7 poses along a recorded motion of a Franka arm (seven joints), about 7 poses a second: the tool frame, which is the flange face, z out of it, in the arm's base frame.
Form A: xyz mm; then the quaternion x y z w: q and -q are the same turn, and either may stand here.
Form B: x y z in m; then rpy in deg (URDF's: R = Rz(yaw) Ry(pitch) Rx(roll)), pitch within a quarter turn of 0, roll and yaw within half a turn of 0. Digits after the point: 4 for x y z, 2 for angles.
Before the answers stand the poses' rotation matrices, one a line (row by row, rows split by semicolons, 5 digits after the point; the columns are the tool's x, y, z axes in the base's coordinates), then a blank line. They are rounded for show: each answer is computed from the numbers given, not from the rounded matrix.
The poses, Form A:
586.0 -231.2 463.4 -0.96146 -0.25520 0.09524 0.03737
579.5 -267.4 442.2 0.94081 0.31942 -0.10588 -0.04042
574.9 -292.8 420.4 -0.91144 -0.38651 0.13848 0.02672
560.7 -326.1 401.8 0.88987 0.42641 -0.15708 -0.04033
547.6 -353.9 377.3 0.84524 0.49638 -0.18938 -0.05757
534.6 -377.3 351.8 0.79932 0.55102 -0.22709 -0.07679
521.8 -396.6 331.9 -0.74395 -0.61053 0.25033 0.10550
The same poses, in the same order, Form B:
0.85160 0.48361 -0.20221; 0.49785 -0.86695 0.02325; -0.16407 -0.12047 -0.97907
0.77352 0.59247 -0.22505; 0.60959 -0.79267 0.00841; -0.17340 -0.14370 -0.97431
0.66287 0.69716 -0.27309; 0.71196 -0.69979 -0.05834; -0.23178 -0.15575 -0.96022
0.58700 0.74623 -0.31396; 0.77157 -0.63309 -0.06218; -0.24517 -0.20574 -0.94740
0.43549 0.81731 -0.37730; 0.86092 -0.50059 -0.09069; -0.26299 -0.28533 -0.92164
0.28962 0.84600 -0.44766; 0.91576 -0.38096 -0.12750; -0.27841 -0.37302 -0.88507
0.12918 0.85558 -0.50129; 0.96122 -0.23225 -0.14869; -0.24364 -0.46264 -0.85241

0.5860 -0.2312 0.4634 -172.99 9.44 30.31
0.5795 -0.2674 0.4422 -171.61 9.99 38.24
0.5749 -0.2928 0.4204 -170.79 13.40 47.05
0.5607 -0.3261 0.4018 -167.75 14.19 52.74
0.5476 -0.3539 0.3773 -162.80 15.25 63.17
0.5346 -0.3773 0.3518 -157.15 16.17 72.45
0.5218 -0.3966 0.3319 -151.51 14.10 82.35

